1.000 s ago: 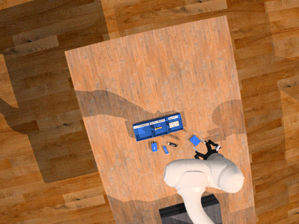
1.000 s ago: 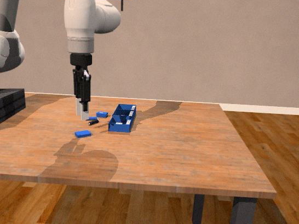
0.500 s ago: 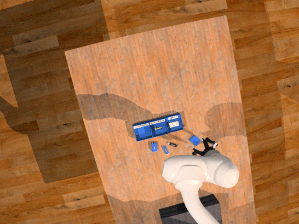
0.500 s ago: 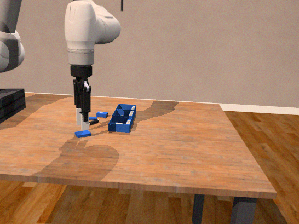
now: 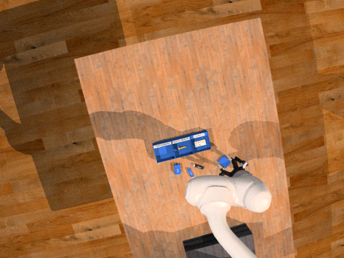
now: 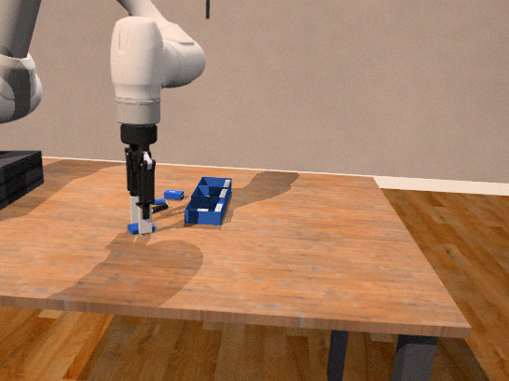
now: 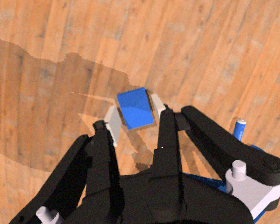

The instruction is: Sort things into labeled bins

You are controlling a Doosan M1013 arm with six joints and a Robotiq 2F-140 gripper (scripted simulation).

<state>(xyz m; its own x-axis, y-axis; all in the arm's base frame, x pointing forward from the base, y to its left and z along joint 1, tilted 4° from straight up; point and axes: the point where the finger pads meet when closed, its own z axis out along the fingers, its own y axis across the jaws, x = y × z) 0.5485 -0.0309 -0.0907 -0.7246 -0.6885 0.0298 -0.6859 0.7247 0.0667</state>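
Now: the flat blue square 30 mm below my hand. Round my hand: white domino: 100 mm ahead, 120 mm to the left, 20 mm below; blue cylinder: 40 mm behind, 160 mm to the left, 30 mm below; black cylindrical battery: 10 mm behind, 130 mm to the left, 30 mm below.
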